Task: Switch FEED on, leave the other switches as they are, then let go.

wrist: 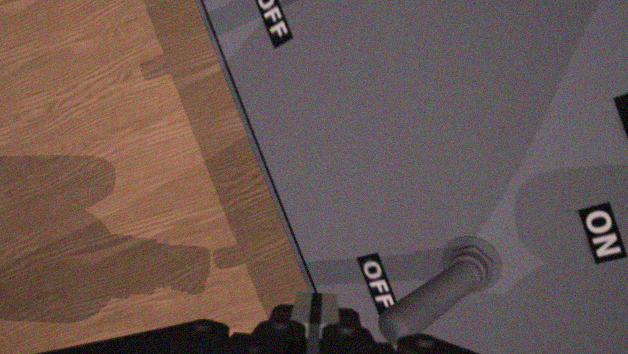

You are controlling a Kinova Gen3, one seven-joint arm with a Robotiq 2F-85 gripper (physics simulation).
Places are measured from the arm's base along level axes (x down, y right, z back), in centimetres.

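Pixels of known places: gripper, fingertip midpoint: point(315, 321).
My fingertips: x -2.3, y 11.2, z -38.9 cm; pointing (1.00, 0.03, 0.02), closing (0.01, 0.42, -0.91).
For each thing: its middle in the pictures, then the offset to it from my fingertips. "spot": a spot on its surface instead. Level surfaces: height alone.
- grey toggle switch, surface spot: point(434, 295) spot: dx -1.2, dy +0.2, dz -4.0 cm
- grey panel, body centre: point(557, 59) dx +4.3, dy -5.5, dz -13.4 cm
- OFF label, surface spot: point(377, 282) spot: dx +3.3, dy +0.4, dz -2.5 cm
- black label, surface spot: point(622, 115) spot: dx -1.7, dy -3.0, dz -11.4 cm
- wooden table top, surface height: dx +11.0 cm
A grey toggle switch point(434, 295) stands on the grey panel point(380, 130) at the lower right of the wrist view. Its lever leans toward the lower left, over the OFF label point(377, 282); an ON label point(602, 233) lies on its other side. No name plate can be read in full, so I cannot tell whether this switch is FEED. My gripper point(315, 321) is shut and empty, at the bottom middle by the panel's edge, left of the lever's tip. Whether it touches the lever does not show.
Another OFF label point(275, 22) is at the top of the panel; its switch is out of view. Part of a black label point(622, 115) shows at the right edge. A wooden table top point(75, 115) lies left of the panel, with shadows on it.
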